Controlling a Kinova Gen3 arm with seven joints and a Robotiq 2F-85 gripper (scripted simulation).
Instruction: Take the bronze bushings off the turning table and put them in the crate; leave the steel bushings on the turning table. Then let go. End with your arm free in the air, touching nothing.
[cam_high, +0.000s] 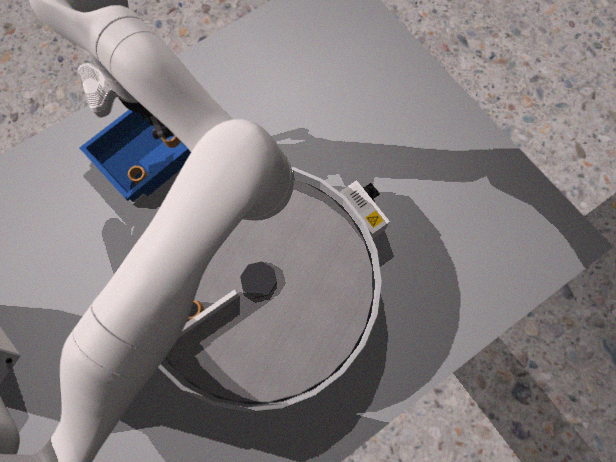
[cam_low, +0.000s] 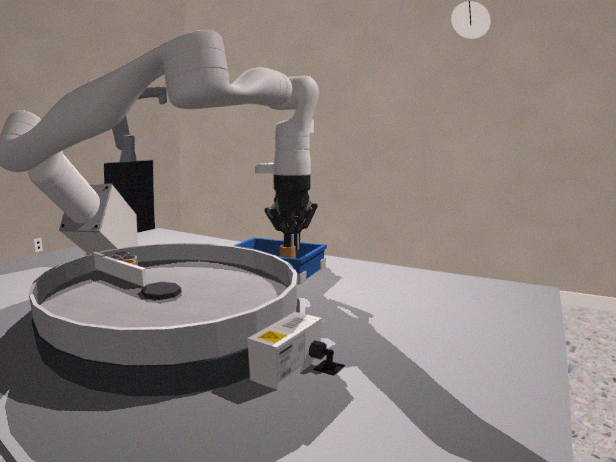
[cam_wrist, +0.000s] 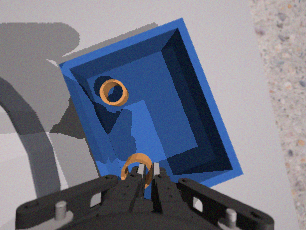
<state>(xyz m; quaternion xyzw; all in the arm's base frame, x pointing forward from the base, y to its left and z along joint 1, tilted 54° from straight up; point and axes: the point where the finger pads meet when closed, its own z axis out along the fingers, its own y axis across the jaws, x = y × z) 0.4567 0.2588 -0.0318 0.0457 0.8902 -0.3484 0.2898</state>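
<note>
My hand is 5 cm past the blue crate, 2 cm to the right of it and 5 cm above it. The rest, counted from my hand: round turning table (4 cm behind, 34 cm to the right, 2 cm below).
</note>
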